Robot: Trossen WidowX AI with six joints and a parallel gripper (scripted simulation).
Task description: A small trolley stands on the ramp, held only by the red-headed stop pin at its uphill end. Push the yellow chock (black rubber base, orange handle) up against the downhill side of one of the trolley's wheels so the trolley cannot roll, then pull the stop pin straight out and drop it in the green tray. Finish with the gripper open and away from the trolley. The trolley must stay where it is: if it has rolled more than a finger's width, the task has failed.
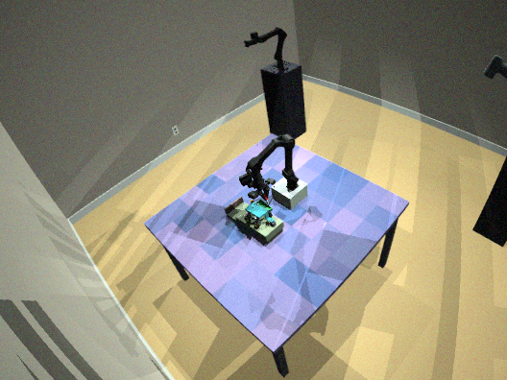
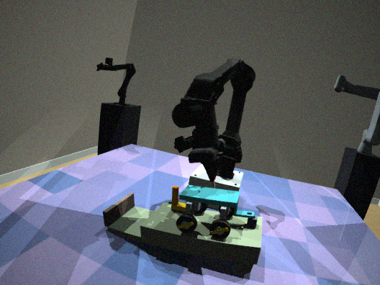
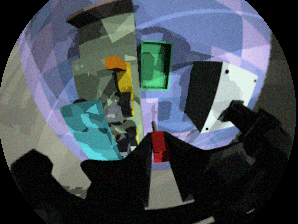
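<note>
The yellow chock is 7 cm below my gripper tip, 6 cm to the right of it and 5 cm ahead of it. The rest, counted from my gripper tip: trolley (10 cm ahead, 4 cm below, 2 cm to the left); then pale green ramp (10 cm below, 10 cm ahead, 2 cm to the left); then red-headed stop pin (right at my gripper tip).
</note>
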